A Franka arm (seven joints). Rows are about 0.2 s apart.
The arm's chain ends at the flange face. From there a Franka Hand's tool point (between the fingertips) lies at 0.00 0.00 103.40 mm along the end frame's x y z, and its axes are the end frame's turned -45 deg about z.
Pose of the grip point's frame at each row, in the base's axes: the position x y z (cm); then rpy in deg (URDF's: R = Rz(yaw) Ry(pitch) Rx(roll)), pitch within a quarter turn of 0, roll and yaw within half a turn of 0:
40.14 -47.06 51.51 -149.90 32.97 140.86
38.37 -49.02 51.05 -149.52 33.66 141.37
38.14 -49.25 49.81 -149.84 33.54 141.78
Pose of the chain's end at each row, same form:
39.64 -39.97 59.02 173.14 43.03 84.06
37.79 -41.84 58.47 172.58 43.67 83.97
37.47 -42.11 57.26 172.52 43.38 84.52

